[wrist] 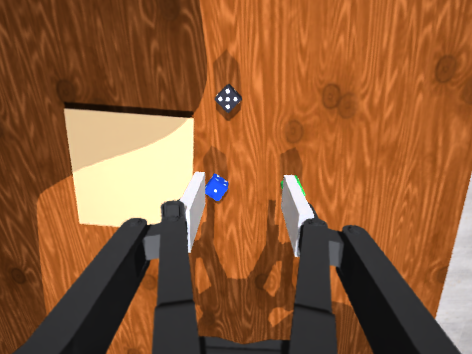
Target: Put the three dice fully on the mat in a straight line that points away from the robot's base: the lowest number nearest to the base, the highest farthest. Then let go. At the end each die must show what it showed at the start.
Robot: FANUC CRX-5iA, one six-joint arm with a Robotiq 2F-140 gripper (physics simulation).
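Places are measured from the arm's base along level axes (x left, y down, z back), in centimetres.
Where they show: gripper, between the fingertips: [243, 189].
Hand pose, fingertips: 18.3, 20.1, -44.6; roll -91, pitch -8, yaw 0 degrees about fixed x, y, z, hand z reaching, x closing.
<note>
After its pixels a point has its place, as x, y, z.
The square cream mat [125, 170] {5.2, 29.7, -48.6} lies at the left in the wrist view, partly in shadow, its lower right corner behind the left finger. The black die [228, 98] {15.7, 28.1, -38.7} lies off the mat, beyond its upper right corner, and shows five. The blue die [217, 188] {15.9, 28.1, -48.3} lies off the mat to its right, beside the left fingertip, with a one-pip face toward the camera and another pipped face partly showing. The green die [300, 185] {24.7, 28.1, -46.4} is mostly hidden behind the right fingertip; its number cannot be read. My gripper [243, 189] {18.3, 20.1, -44.6} is partly open above the wooden table, with nothing between its fingers.
The wooden table [380, 165] {33.4, 30.1, -43.2} extends around the mat and dice. Its edge shows at the right, with a pale grey surface [460, 270] beyond it. Shadows of the gripper fall on the table below the dice, and a large dark shadow covers the upper left.
</note>
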